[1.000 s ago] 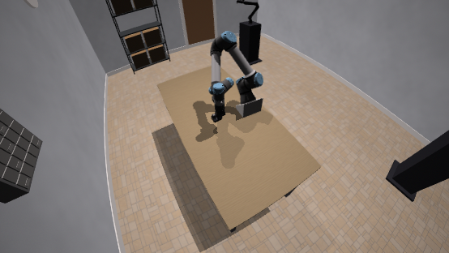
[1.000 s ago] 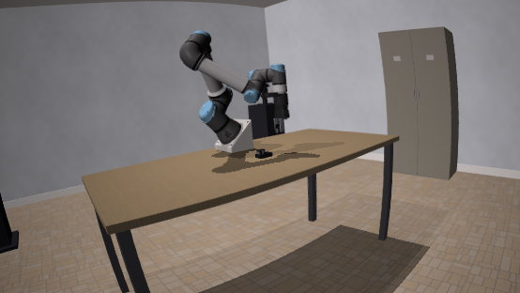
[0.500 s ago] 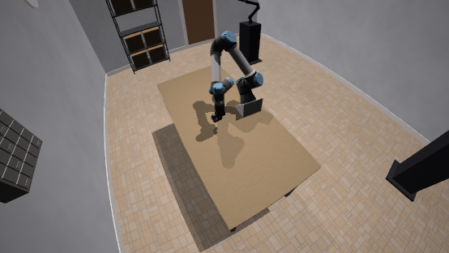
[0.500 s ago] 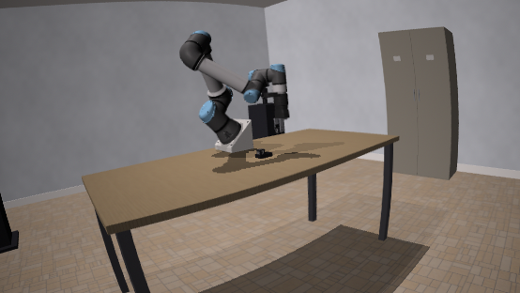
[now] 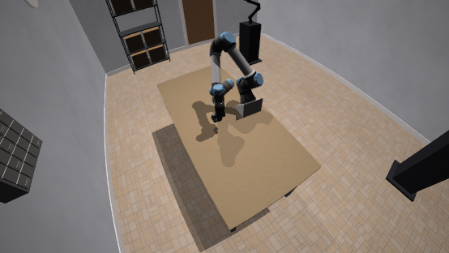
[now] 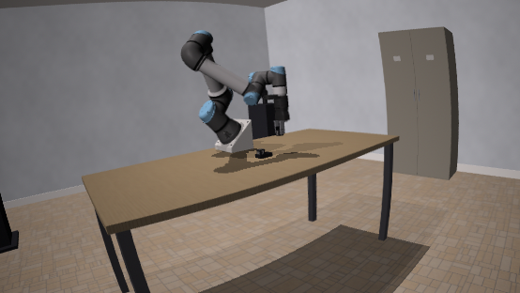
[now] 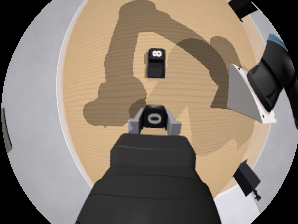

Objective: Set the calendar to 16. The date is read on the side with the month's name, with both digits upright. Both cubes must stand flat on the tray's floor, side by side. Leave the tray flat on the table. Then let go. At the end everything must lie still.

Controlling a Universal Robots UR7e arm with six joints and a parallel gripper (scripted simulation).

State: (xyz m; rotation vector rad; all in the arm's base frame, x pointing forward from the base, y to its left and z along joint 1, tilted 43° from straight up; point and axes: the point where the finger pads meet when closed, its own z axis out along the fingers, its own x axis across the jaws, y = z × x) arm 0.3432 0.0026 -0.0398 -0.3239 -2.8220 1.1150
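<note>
Right now the dark calendar tray is 20 mm behind my hand, 110 mm to the right of it and 110 mm below it. The rest, counted from my hand: black date cube 10 mm below.
</note>
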